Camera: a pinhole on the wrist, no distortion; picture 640 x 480 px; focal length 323.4 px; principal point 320.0 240.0 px. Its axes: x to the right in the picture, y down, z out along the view. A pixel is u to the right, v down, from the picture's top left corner.
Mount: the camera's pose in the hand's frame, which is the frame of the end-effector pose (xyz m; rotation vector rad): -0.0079 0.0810 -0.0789 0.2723 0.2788 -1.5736
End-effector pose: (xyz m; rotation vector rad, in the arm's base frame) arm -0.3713 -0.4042 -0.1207 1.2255 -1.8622 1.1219
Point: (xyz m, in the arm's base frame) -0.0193 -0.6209 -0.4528
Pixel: 449.3 35.3
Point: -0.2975 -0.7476 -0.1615
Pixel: 359.5 298.3
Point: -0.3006 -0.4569 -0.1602
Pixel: 479.1 188.0
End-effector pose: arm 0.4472 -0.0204 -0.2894 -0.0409 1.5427 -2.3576
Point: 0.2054 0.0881 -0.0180
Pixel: outside the picture
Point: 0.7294 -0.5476 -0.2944
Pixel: 75.2 163.5
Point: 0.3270 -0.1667 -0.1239
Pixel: 428.6 386.5
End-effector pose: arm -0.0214 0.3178 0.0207 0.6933 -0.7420 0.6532
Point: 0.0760 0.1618 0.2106
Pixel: 403.1 415.5
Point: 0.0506 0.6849 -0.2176
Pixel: behind the camera
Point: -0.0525 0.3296 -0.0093
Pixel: 458.8 125.8
